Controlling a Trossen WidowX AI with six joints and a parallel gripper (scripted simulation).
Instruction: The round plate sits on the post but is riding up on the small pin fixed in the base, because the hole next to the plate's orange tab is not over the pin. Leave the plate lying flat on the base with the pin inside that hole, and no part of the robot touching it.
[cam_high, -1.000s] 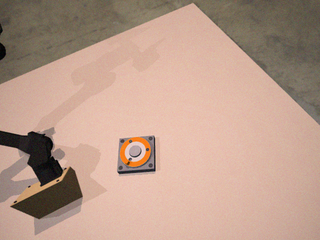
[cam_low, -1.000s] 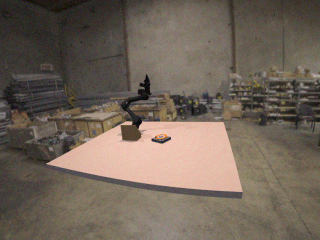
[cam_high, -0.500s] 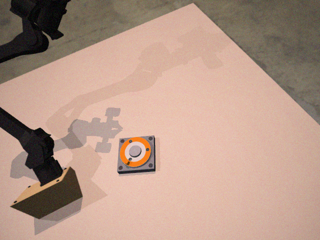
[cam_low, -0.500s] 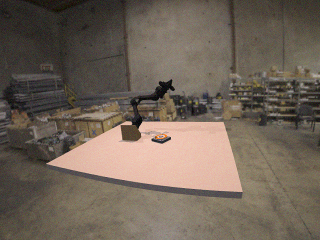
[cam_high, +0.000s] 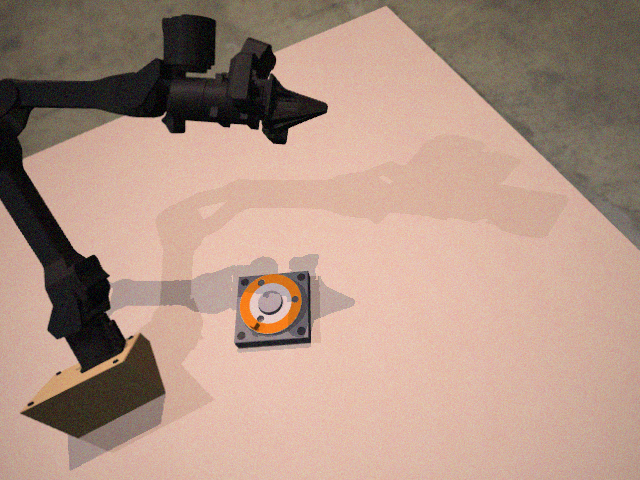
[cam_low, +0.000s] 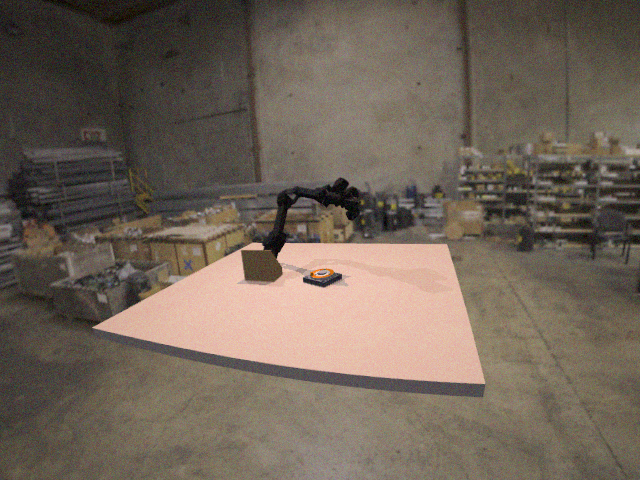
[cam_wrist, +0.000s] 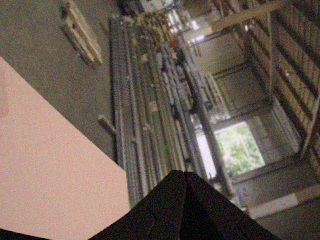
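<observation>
Now: gripper tip 180 mm past the square grey base, 30 mm to the left of it and 310 mm above it.
</observation>
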